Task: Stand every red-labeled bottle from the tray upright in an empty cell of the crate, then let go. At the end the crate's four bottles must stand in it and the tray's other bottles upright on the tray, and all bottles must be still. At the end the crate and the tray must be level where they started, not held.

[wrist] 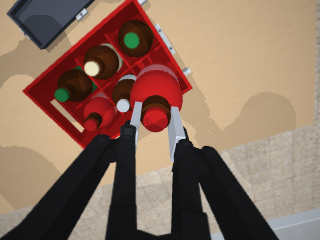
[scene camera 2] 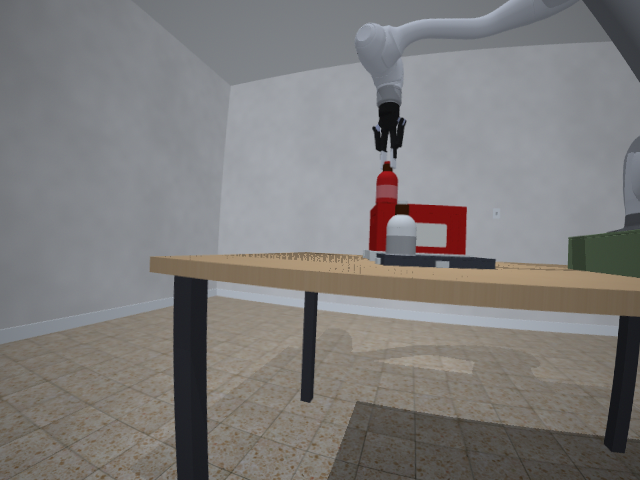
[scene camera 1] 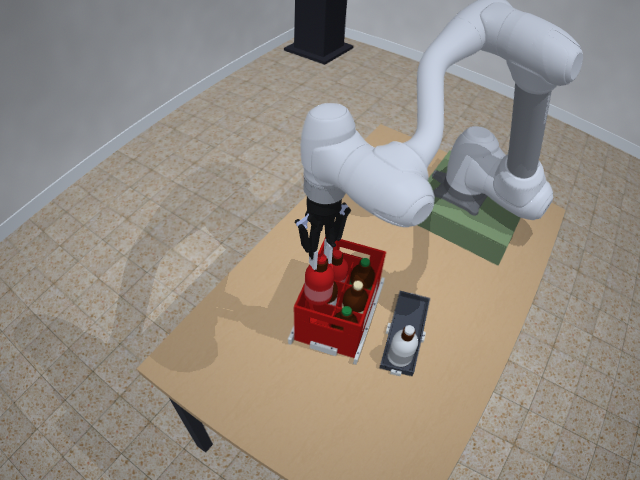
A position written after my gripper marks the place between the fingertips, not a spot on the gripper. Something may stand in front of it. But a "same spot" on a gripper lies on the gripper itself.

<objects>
my gripper: wrist; scene camera 2; scene camera 1 320, 262
red-labeled bottle: wrist; scene camera 2; scene camera 1 318, 288
same spot on my gripper: [scene camera 2: 396, 141] = [wrist: 101, 145]
same spot on red-labeled bottle: [scene camera 2: 387, 182] = [wrist: 144, 73]
</objects>
